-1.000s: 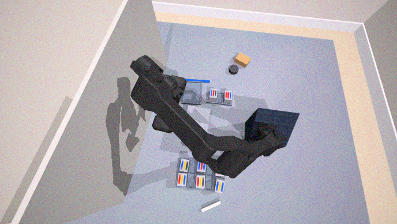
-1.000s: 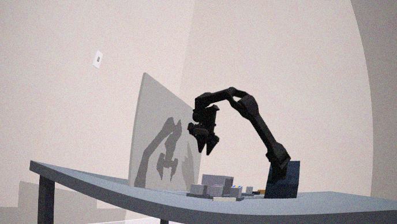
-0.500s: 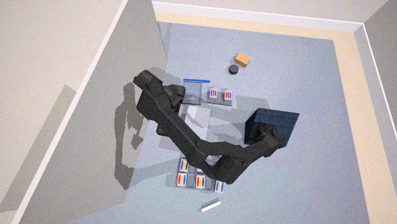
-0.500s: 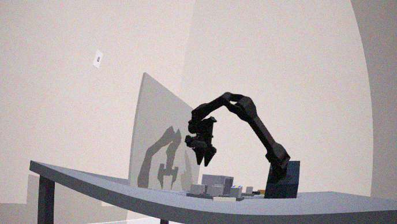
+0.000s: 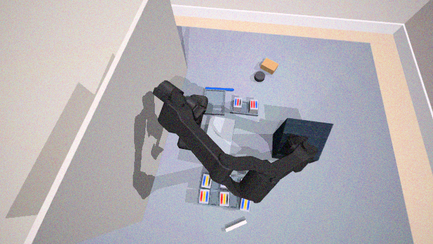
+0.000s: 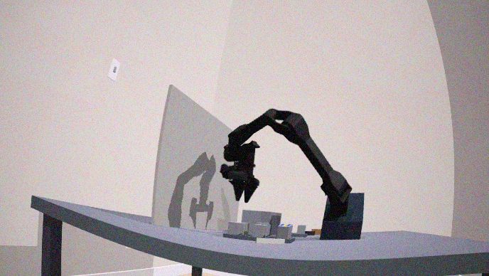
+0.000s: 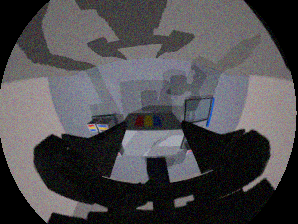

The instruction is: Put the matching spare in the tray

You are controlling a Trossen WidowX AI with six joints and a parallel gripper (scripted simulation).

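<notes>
My gripper tip is now 220 mm to the right of the grey spare, 90 mm above it and 60 mm past it. The rest, counted from my gripper tip: mounted unit 90 mm behind, 80 mm below, 10 mm to the left; dark puck 360 mm to the right, 230 mm behind, 120 mm below; tall panel 150 mm ahead, 90 mm above.
</notes>
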